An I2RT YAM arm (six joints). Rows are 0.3 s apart.
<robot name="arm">
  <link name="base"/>
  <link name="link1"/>
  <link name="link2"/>
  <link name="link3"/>
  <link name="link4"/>
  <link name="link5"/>
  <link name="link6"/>
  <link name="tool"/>
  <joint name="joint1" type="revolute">
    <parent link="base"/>
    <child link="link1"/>
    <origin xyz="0 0 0.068" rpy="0 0 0"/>
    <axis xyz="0 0 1"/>
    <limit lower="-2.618" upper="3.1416"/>
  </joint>
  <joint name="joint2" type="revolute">
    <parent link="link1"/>
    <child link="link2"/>
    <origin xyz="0.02 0.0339 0.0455" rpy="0 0 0"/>
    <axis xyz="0 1 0"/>
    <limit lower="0" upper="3.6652"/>
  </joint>
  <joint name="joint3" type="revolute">
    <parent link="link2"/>
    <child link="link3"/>
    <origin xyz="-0.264 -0.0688 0" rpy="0 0 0"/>
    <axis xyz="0 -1 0"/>
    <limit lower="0" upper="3.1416"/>
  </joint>
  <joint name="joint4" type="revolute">
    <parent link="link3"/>
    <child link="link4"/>
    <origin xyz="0.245 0.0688 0.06" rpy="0 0 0"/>
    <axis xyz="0 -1 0"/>
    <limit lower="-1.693" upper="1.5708"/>
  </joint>
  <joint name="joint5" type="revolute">
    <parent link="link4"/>
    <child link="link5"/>
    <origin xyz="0.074 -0.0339 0.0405" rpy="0 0 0"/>
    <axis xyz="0 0 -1"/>
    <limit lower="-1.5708" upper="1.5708"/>
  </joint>
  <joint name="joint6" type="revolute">
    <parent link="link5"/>
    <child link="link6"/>
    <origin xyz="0.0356 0 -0.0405" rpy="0 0 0"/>
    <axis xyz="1 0 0"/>
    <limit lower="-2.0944" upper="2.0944"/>
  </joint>
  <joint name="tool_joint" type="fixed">
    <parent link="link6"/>
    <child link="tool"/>
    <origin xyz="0 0 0" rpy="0 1.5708 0"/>
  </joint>
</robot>
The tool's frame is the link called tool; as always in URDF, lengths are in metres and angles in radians.
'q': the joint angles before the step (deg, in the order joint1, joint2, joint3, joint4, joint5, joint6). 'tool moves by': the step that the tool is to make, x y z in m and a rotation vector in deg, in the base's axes. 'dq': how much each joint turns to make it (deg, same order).
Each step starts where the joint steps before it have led.
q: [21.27, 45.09, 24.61, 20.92, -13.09, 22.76]
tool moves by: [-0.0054, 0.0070, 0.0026, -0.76, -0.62, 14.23]
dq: [0.07, 0.09, 0.62, -0.54, -14.16, -0.88]
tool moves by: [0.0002, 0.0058, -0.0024, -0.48, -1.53, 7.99]
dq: [0.38, 1.84, -0.34, 2.89, -7.62, -1.05]
